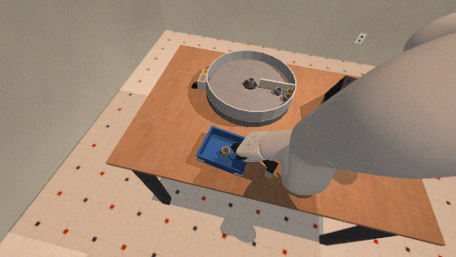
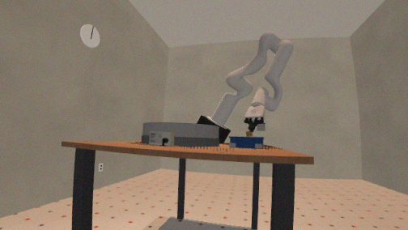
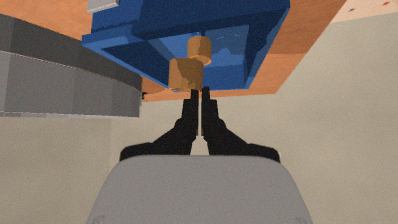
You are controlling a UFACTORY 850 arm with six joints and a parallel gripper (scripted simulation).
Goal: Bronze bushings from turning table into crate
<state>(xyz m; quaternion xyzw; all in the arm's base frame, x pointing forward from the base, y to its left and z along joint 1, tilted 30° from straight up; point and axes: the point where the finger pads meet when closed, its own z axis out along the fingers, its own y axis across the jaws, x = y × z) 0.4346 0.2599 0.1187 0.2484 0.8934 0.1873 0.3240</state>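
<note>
Now: hand 4 cm short of the blue crate, 2 cm to the left of it and 8 cm above it. Also, from my hand: grey turning table 3 cm ahead, 38 cm to the right, 5 cm below.
</note>
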